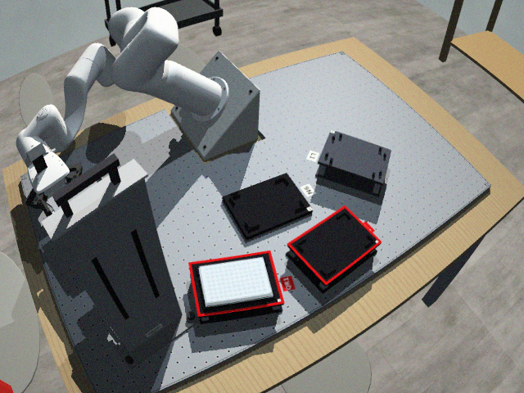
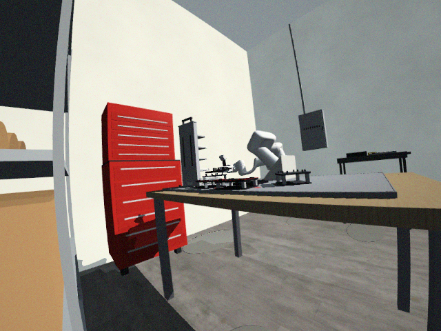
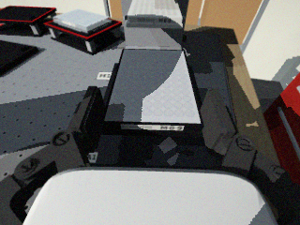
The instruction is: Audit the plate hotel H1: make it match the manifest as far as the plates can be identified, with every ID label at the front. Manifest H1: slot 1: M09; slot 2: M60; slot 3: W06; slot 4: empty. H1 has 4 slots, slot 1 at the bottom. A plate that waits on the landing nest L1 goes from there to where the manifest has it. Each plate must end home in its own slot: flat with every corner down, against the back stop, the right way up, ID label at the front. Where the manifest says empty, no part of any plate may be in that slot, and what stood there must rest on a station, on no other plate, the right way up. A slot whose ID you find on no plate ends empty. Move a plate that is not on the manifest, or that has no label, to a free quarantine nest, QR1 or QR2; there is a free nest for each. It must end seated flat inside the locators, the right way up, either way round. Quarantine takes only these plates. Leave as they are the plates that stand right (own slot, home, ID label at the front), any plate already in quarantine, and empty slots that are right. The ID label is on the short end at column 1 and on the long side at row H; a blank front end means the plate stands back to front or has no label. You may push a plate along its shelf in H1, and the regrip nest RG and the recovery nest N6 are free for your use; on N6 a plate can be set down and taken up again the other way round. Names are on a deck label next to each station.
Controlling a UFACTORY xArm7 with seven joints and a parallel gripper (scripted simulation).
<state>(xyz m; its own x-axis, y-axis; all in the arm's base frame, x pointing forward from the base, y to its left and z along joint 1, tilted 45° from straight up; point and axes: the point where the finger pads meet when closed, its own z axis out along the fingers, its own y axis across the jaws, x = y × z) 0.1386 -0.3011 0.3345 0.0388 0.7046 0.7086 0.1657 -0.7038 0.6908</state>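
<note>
Right now my hand is 50 mm short of the dark-framed plate, 10 mm to the right of it and 20 mm above it. The rest, counted from my hand: plate hotel H1: 310 mm ahead, 50 mm to the left, 100 mm above; white well plate: 320 mm ahead, 240 mm to the left, 60 mm below; black nest N6: 180 mm ahead, 420 mm to the left, 100 mm below.
</note>
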